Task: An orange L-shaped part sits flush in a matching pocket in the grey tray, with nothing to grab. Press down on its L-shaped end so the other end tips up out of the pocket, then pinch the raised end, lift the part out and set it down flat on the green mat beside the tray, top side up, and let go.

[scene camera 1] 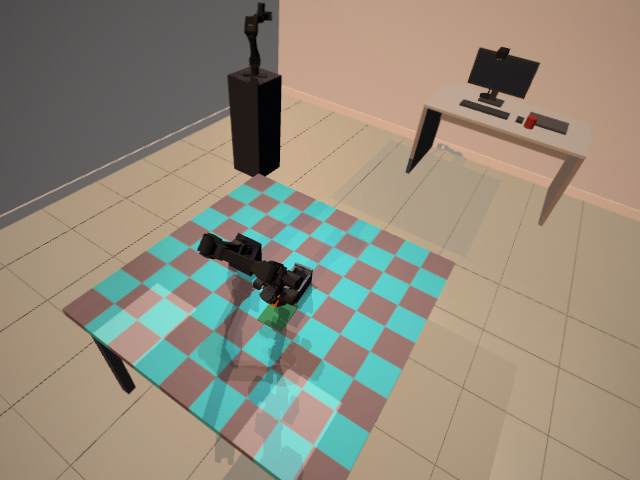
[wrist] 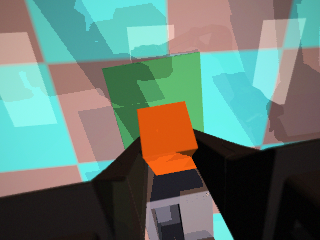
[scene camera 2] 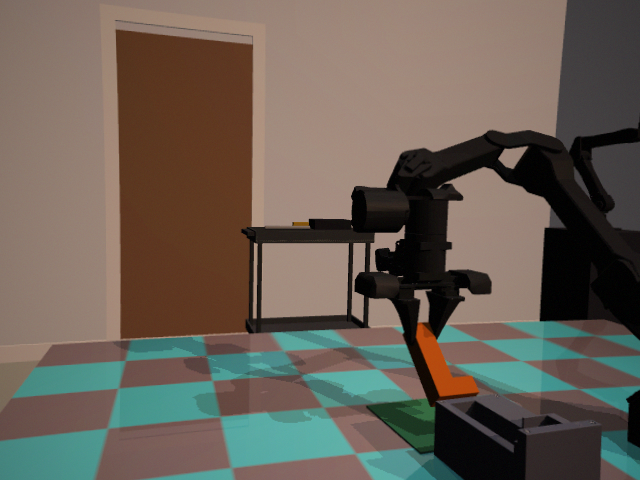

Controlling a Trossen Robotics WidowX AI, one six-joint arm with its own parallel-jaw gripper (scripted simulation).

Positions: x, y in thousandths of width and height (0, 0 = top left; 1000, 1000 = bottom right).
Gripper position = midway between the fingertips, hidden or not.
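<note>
In scene camera 2 you'd see my gripper (scene camera 2: 659, 718) holding an orange L-shaped part (scene camera 2: 685, 801), and there's a green mat (scene camera 2: 648, 878) too. Scene camera 1 shows my gripper (scene camera 1: 432, 630). The wrist view shows my gripper (wrist: 517, 577), the orange L-shaped part (wrist: 523, 577) and the green mat (wrist: 417, 360).
</note>
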